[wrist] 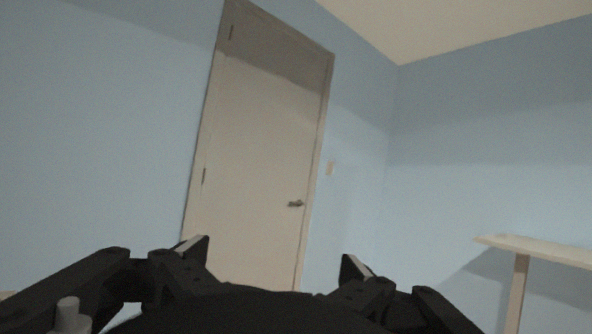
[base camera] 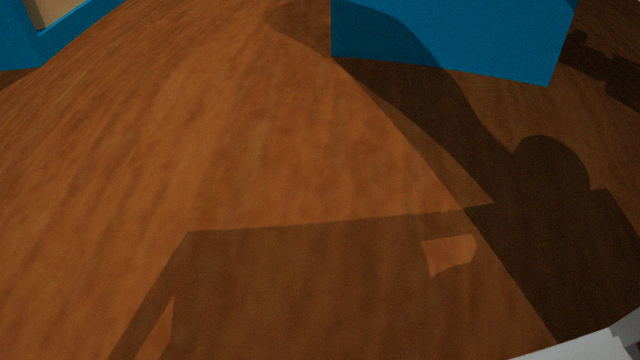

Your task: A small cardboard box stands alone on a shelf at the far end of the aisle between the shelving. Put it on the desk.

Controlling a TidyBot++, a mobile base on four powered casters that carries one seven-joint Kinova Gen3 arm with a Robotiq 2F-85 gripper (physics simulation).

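Note:
My gripper is open and empty, with its two black fingers wide apart at the bottom of the wrist view. It points toward a wall with a door. A light wooden top on a leg, which looks like part of the desk, shows at the right edge of the wrist view, beyond and to the right of the fingers. The small cardboard box alone on its shelf does not show in either view.
In the base view, a blue shelving end stands ahead to the right. Another blue shelving unit with part of a cardboard box is at the upper left. Wooden floor with the robot's shadow lies between. A closed door shows in the wrist view.

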